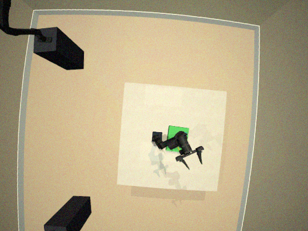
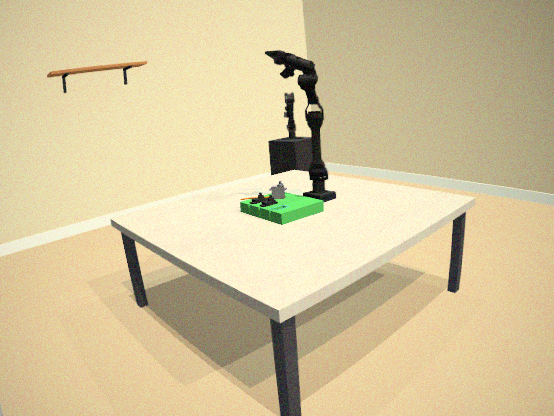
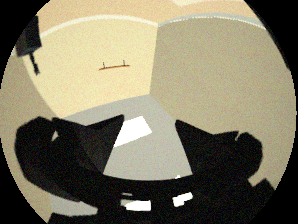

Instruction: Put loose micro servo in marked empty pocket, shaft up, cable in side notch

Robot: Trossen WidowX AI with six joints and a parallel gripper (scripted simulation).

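Right now the green deck is 10 mm behind my gripper tip, 40 mm to the left of it and 690 mm below it.
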